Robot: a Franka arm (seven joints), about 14 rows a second.
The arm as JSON. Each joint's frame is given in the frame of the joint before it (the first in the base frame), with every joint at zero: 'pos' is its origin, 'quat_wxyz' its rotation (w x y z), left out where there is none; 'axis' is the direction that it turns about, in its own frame. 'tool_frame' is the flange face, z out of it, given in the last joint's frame.
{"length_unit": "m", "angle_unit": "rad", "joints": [
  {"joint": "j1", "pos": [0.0, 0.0, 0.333], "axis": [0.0, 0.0, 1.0]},
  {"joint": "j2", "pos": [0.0, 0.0, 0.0], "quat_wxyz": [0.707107, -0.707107, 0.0, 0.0], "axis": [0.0, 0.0, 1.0]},
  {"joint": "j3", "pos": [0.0, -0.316, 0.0], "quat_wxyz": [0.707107, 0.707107, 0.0, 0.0], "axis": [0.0, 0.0, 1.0]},
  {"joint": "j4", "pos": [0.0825, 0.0, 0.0], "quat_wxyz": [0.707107, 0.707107, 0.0, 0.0], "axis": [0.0, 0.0, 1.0]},
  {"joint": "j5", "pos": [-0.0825, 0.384, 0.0], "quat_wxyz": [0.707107, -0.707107, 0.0, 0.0], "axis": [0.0, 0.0, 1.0]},
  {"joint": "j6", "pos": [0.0, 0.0, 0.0], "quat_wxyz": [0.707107, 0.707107, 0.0, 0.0], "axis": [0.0, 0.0, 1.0]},
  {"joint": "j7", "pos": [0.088, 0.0, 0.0], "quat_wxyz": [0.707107, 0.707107, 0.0, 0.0], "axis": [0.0, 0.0, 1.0]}
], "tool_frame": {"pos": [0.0, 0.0, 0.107]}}
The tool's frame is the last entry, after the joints.
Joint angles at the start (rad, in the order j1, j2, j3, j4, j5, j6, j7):
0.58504, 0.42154, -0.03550, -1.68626, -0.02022, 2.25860, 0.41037
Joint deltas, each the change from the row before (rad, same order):
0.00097, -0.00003, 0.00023, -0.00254, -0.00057, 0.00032, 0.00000
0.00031, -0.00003, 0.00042, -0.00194, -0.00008, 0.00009, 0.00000
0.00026, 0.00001, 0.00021, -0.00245, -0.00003, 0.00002, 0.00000
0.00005, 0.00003, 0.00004, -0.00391, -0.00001, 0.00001, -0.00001
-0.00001, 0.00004, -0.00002, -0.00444, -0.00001, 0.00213, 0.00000
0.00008, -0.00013, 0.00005, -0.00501, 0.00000, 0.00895, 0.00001
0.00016, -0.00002, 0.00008, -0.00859, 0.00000, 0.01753, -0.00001
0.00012, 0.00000, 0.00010, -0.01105, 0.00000, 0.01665, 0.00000
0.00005, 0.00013, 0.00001, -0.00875, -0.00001, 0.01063, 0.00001
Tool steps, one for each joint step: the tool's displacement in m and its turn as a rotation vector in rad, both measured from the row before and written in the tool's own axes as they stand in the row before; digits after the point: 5 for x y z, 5 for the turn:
-0.00095, -0.00047, 0.00104, -0.00099, -0.00192, -0.00155
-0.00069, -0.00023, 0.00081, -0.00050, -0.00175, -0.00074
-0.00077, -0.00002, 0.00107, -0.00082, -0.00229, -0.00049
-0.00107, 0.00036, 0.00172, -0.00150, -0.00363, -0.00016
-0.00098, 0.00039, 0.00178, -0.00090, -0.00217, -0.00005
-0.00049, 0.00007, 0.00131, 0.00172, 0.00369, -0.00019
-0.00068, 0.00002, 0.00216, 0.00375, 0.00815, -0.00037
-0.00150, 0.00037, 0.00329, 0.00244, 0.00505, -0.00038
-0.00146, 0.00049, 0.00289, 0.00082, 0.00156, -0.00019

